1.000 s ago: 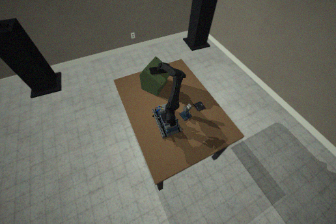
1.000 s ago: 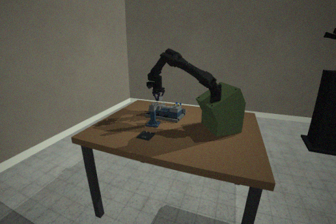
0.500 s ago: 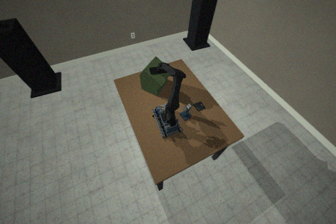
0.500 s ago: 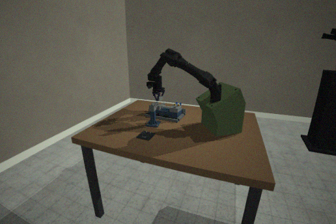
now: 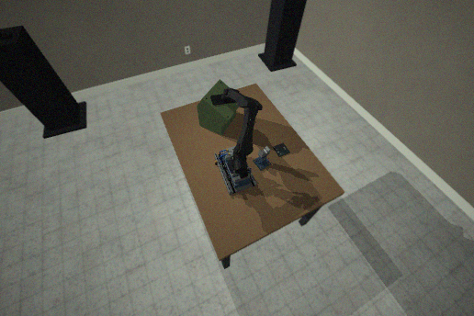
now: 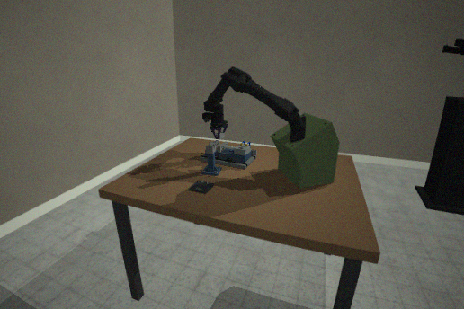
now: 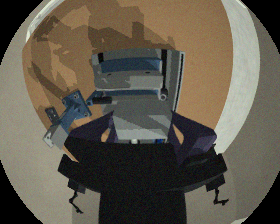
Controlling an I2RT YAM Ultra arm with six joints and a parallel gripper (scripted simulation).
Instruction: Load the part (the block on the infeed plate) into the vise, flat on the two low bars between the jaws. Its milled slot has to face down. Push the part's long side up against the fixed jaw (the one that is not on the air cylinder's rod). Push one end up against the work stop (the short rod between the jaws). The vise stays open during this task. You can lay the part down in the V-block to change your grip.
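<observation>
Right now my hand is right at the part. Also, from my hand: vise (9 cm below, 7 cm behind, 2 cm to the left); infeed plate (39 cm to the left, 13 cm below, 11 cm behind).
</observation>
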